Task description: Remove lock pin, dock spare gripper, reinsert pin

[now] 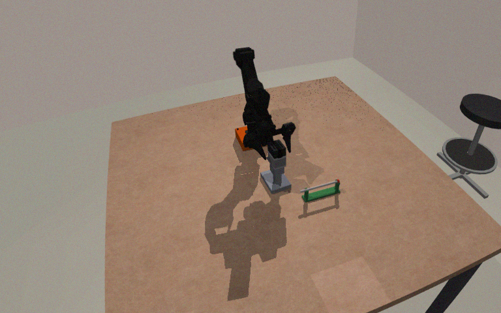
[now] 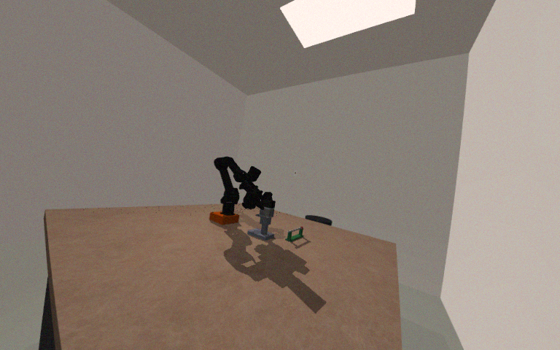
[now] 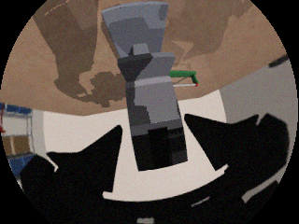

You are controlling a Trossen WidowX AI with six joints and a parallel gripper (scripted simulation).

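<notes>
Right now my gripper tip is 10 mm past the spare gripper and 20 mm above it. Also, from my gripper tip: grey mount (20 mm behind, 90 mm below); then green cradle (110 mm ahead, 120 mm to the left, 120 mm below).
</notes>
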